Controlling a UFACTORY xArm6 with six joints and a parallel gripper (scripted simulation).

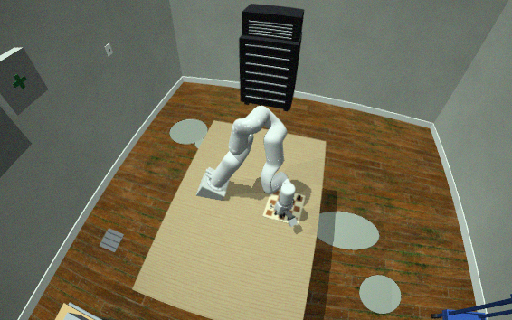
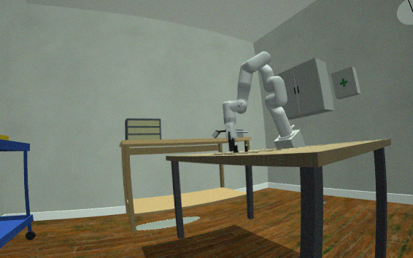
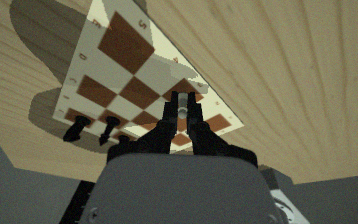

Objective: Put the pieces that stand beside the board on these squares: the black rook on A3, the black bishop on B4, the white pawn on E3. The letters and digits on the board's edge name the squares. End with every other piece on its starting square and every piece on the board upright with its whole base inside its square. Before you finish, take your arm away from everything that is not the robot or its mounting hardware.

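The white pawn lies 10 mm below my hand. Round my hand: black chess piece: 150 mm to the left, 10 mm below; chessboard: 80 mm to the left, 30 mm below.
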